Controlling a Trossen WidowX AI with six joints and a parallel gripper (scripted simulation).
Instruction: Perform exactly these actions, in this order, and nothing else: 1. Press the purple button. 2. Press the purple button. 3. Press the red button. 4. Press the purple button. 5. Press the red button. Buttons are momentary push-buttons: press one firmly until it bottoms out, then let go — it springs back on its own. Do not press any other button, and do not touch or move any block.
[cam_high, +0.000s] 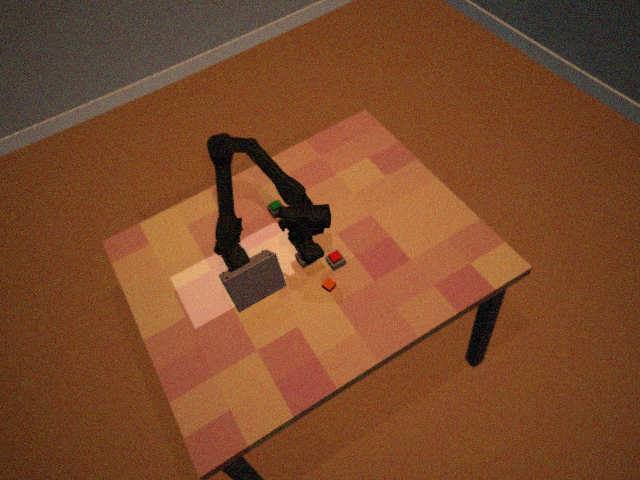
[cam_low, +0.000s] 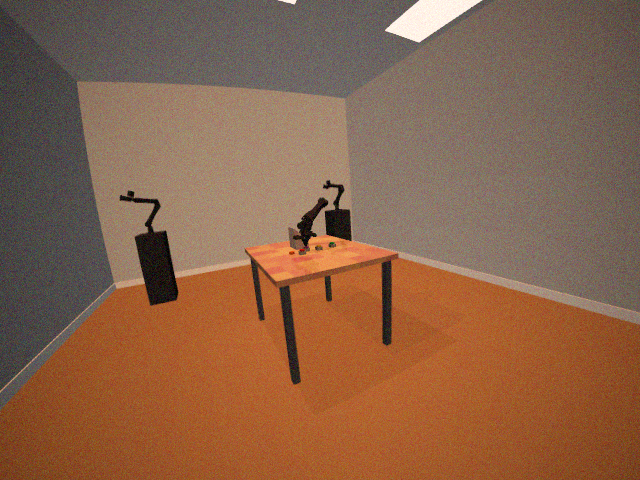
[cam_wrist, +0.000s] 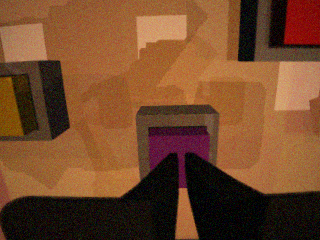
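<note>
Now: the purple button 10 mm below my gripper tip. From my gripper tip the other things lie so: yellow button (30 mm ahead, 100 mm to the left, 10 mm below); green button (20 mm ahead, 240 mm to the left, 10 mm below); red button (70 mm ahead, 70 mm to the right, 10 mm below).
</note>
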